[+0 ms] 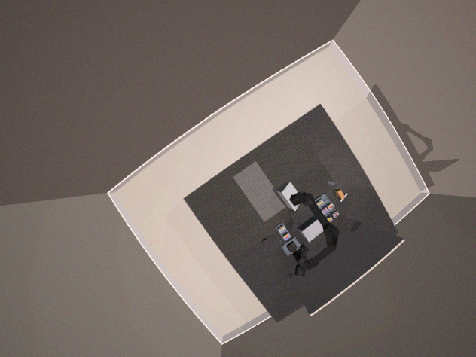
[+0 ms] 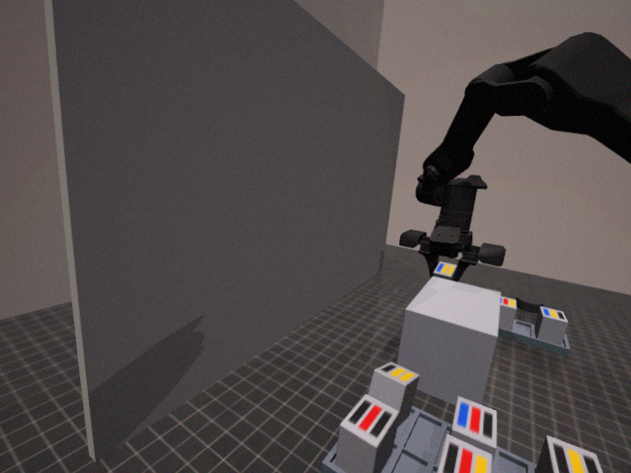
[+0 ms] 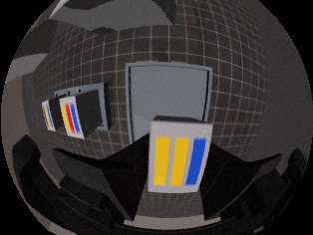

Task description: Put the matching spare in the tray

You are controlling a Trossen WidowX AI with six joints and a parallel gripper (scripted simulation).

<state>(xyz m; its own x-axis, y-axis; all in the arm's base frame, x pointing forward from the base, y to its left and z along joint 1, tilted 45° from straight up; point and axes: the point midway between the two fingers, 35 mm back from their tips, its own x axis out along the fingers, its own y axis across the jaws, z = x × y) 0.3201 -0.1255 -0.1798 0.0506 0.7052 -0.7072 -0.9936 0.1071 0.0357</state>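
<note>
The tray is 4 cm below my gripper tip. Also, from my gripper tip: mounted unit (21 cm to the left, 3 cm behind, 1 cm above); then grey panel (19 cm to the left, 19 cm ahead, 18 cm above); then rack (40 cm to the left, 7 cm behind, 4 cm below).
</note>
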